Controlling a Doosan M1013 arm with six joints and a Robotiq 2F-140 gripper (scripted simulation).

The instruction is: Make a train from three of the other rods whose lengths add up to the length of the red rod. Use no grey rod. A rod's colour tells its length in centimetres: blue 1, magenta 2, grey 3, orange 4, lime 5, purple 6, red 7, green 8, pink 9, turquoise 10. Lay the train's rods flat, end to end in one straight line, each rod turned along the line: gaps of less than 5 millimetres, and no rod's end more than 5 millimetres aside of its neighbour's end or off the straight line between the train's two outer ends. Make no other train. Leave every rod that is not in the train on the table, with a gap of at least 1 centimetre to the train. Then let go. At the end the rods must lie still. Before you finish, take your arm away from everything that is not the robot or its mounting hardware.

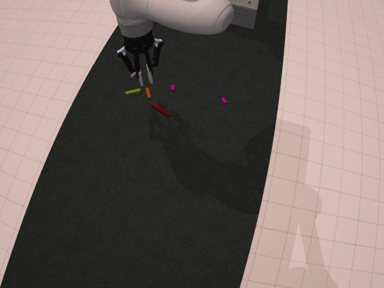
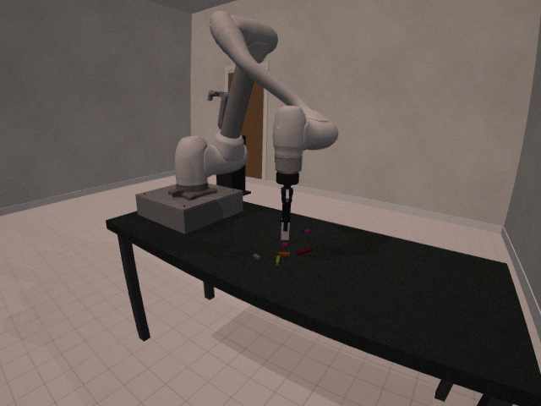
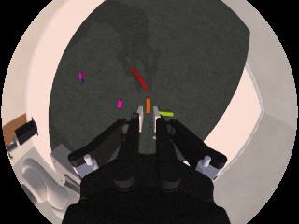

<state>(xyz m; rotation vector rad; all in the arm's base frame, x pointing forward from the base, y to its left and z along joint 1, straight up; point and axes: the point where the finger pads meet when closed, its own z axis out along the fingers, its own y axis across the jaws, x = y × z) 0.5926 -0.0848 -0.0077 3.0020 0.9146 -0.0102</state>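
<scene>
The orange rod lies 10 cm below my hand. The rest, counted from my hand: red rod: 5 cm ahead, 6 cm to the left, 10 cm below; lime rod: 1 cm ahead, 5 cm to the right, 10 cm below; grey rod: 6 cm behind, 8 cm to the right, 10 cm below.
</scene>
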